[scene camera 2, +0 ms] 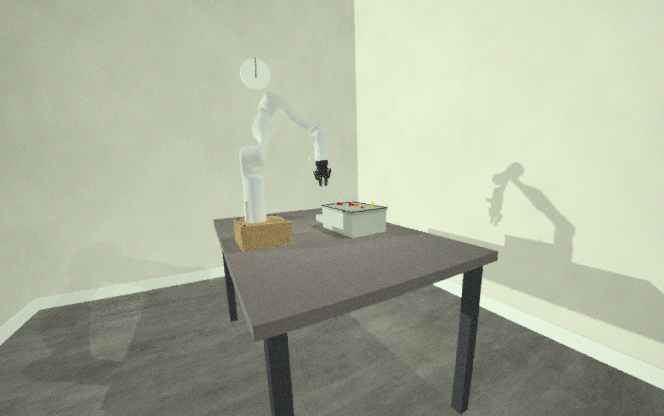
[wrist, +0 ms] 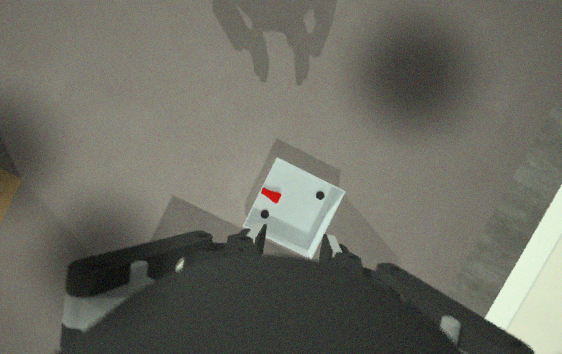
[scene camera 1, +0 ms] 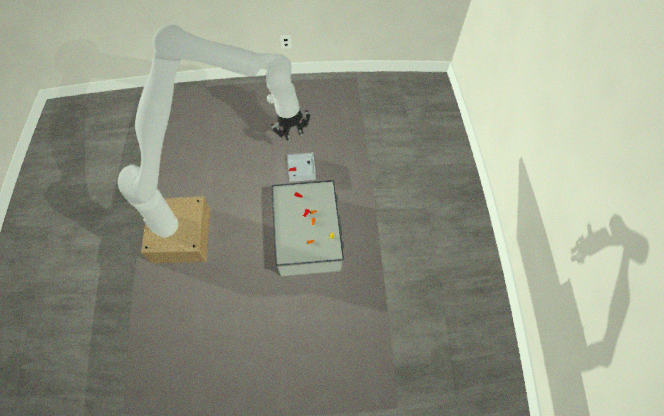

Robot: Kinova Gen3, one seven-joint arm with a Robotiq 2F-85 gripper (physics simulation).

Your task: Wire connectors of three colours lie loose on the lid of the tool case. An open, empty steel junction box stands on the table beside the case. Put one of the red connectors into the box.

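Frame: origin at the arm's base, x ahead, y left, z up, level; centimetres.
Where they show: gripper, fingertip midpoint: (scene camera 2: 323, 186) (wrist: 292, 244) (scene camera 1: 294, 136); arm's base, origin of the base link: (scene camera 2: 256, 221) (scene camera 1: 166, 225).
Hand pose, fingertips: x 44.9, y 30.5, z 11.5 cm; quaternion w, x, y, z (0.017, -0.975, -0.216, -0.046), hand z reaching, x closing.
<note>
Things, the pixels of their centre, and the offset from my fingertips. Level surfaces: height alone.
- red connector, body centre: (wrist: 270, 194) (scene camera 1: 292, 169) dx -1.9, dy -0.3, dz -20.9 cm
- pale steel junction box, body centre: (wrist: 293, 206) (scene camera 1: 301, 167) dx +1.6, dy +0.2, dz -19.8 cm
- table, its level: dz -21.7 cm
A red connector (scene camera 1: 292, 169) (wrist: 271, 195) lies inside the pale steel junction box (scene camera 1: 302, 175) (wrist: 295, 205), near one side wall. The box stands on the table beside the tool case, and part of it shows in scene camera 2 (scene camera 2: 319, 218). My gripper (scene camera 1: 295, 136) (scene camera 2: 323, 185) (wrist: 292, 244) is partly open and empty, high above the table near the box. On the case lid (scene camera 1: 295, 250) (scene camera 2: 327, 205) lie two more red connectors, one (scene camera 1: 298, 195) near the box-side edge and one (scene camera 1: 306, 213) close to an orange one (scene camera 1: 314, 211).
The lid also bears two more orange connectors (scene camera 1: 313, 221) (scene camera 1: 310, 242) and a yellow one (scene camera 1: 332, 235) (scene camera 2: 372, 204). The arm stands on a wooden block (scene camera 1: 205, 225) (scene camera 2: 265, 236) left of the case. The table (scene camera 2: 370, 270) has a wall behind it.
</note>
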